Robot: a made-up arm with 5 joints.
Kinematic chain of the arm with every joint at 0, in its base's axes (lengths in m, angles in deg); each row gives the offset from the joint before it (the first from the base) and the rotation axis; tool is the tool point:
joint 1: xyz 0 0 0.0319 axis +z
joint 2: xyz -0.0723 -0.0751 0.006 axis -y
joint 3: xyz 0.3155 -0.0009 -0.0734 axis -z
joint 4: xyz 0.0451 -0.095 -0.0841 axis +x
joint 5: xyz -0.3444 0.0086 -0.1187 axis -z
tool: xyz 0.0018 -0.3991 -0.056
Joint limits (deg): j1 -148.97..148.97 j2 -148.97..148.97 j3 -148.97..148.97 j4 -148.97..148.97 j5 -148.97..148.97
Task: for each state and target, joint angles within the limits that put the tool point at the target. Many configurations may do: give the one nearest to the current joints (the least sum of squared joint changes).
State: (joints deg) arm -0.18 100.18 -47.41 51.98 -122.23
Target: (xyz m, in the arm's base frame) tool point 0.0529 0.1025 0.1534
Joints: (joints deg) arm 2.23 87.40 -39.41 34.80 -138.87
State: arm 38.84 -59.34 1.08 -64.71 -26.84
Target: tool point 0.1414 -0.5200 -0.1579
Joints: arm 17.93 -67.75 -0.12 -45.77 -26.83
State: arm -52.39 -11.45 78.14 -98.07 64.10
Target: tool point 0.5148 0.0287 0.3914
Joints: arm -59.77 23.81 111.33 -119.42 36.96
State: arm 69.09 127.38 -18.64 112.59 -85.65
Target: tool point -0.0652 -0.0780 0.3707
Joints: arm 83.99 116.68 -46.47 122.76 -75.45
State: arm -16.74 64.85 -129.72 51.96 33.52
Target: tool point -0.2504 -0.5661 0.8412
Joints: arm -50.18 93.96 -124.16 40.12 63.48
